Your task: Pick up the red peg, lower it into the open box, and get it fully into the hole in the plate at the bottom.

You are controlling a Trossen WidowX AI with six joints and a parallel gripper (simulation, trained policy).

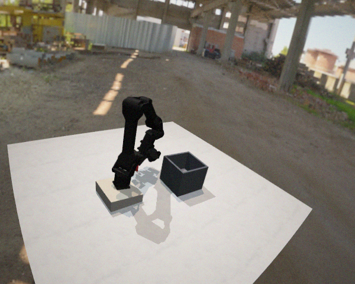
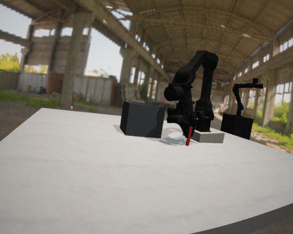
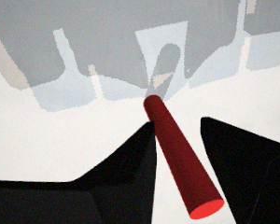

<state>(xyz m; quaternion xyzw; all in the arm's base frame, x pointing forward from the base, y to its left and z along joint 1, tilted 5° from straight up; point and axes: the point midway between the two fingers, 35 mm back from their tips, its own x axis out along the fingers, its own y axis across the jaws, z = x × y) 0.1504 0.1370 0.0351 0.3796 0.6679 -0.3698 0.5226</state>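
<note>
Now: gripper tip 170 mm short of the light plate, 170 mm to the left of it and 10 mm below it. From my gripper tip the other things lie so: red peg (10 mm ahead, 10 mm to the left).
</note>
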